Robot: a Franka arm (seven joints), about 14 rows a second.
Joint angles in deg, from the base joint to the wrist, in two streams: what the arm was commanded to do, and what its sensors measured. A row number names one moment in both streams.
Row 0, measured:
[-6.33 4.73 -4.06 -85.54 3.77 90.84 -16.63]
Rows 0 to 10, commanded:
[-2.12 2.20 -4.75 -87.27 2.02 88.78 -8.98]
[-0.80 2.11 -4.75 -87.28 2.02 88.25 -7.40]
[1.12 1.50 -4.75 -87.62 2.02 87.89 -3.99]
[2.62 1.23 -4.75 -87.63 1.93 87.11 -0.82]
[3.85 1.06 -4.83 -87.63 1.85 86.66 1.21]
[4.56 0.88 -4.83 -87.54 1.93 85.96 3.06]
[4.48 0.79 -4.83 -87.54 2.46 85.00 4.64]
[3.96 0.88 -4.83 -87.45 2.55 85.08 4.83]
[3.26 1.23 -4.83 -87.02 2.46 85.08 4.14]
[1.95 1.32 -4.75 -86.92 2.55 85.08 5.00]
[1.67 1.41 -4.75 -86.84 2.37 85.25 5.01]
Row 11, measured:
[2.91 2.39 -4.66 -86.12 2.71 85.62 4.01]
